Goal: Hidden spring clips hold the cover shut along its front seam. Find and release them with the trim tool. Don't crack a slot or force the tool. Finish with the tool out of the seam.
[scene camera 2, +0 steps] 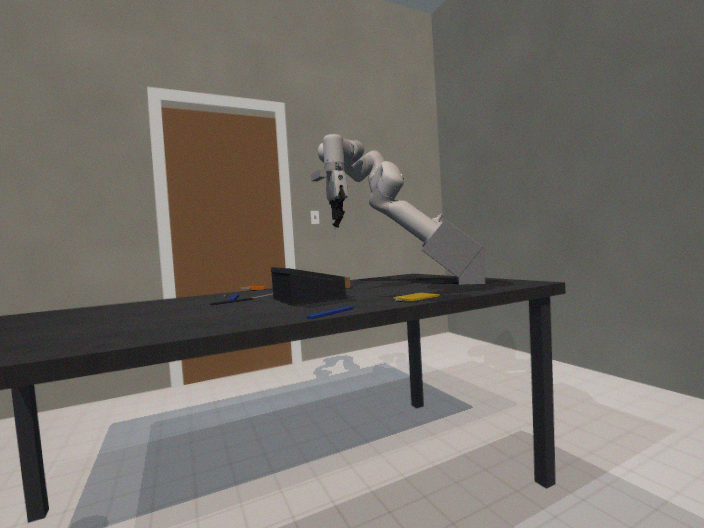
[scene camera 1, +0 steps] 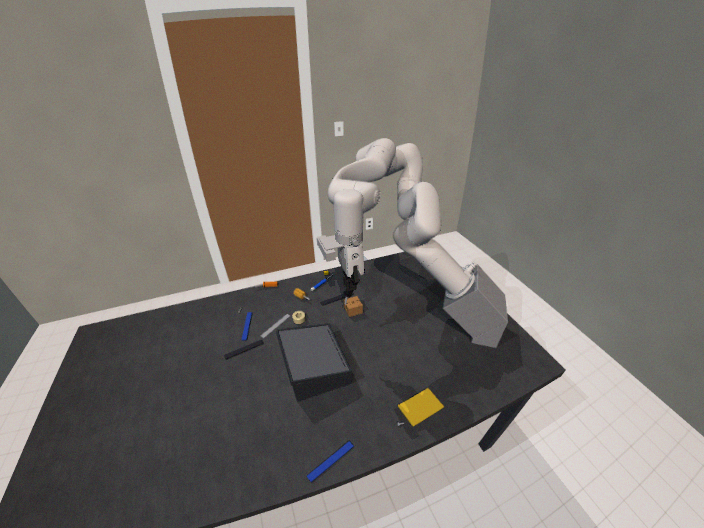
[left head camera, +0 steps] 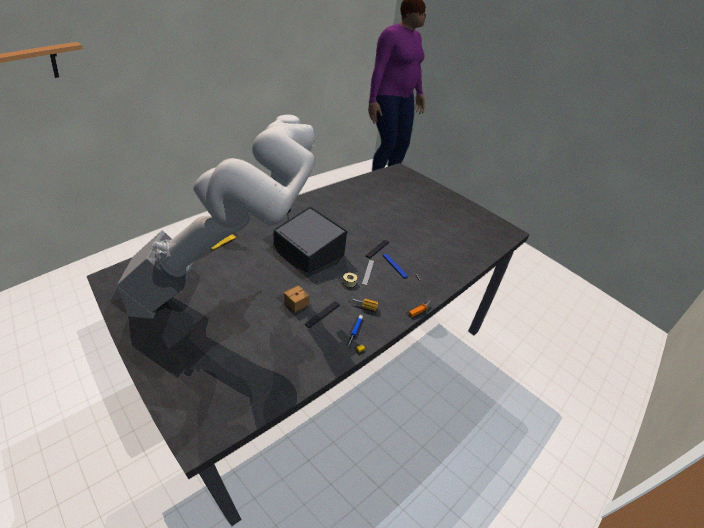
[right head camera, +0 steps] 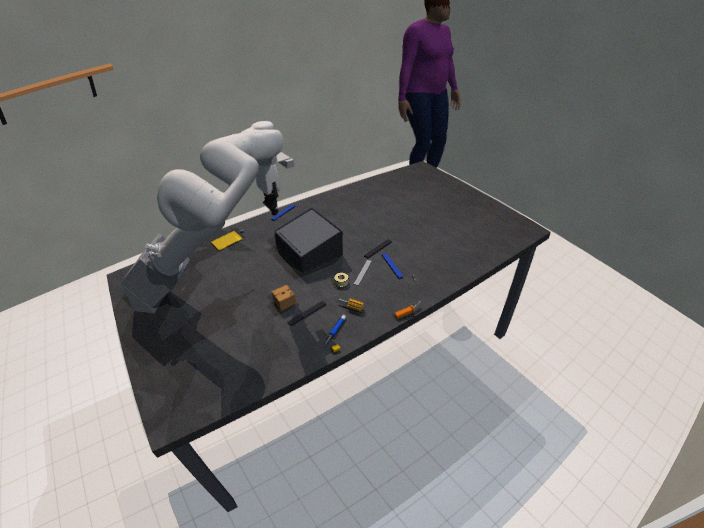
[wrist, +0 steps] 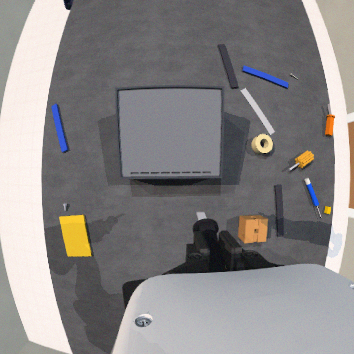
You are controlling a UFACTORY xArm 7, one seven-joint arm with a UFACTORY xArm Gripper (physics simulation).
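The dark box has a flat grey cover. The cover looks shut. A row of thin dark slots runs along its front edge; no clips show. My gripper is shut on the trim tool, whose black round handle end and pale blade tip show in the wrist view. The tool points down, high above the table, in front of the slotted edge and clear of the seam. The arm hides the gripper in the left head view.
An orange slotted block stands near the tool. A tape roll, screwdrivers, a blue pen-like tool, and flat strips lie right. A yellow plate and blue strip lie left.
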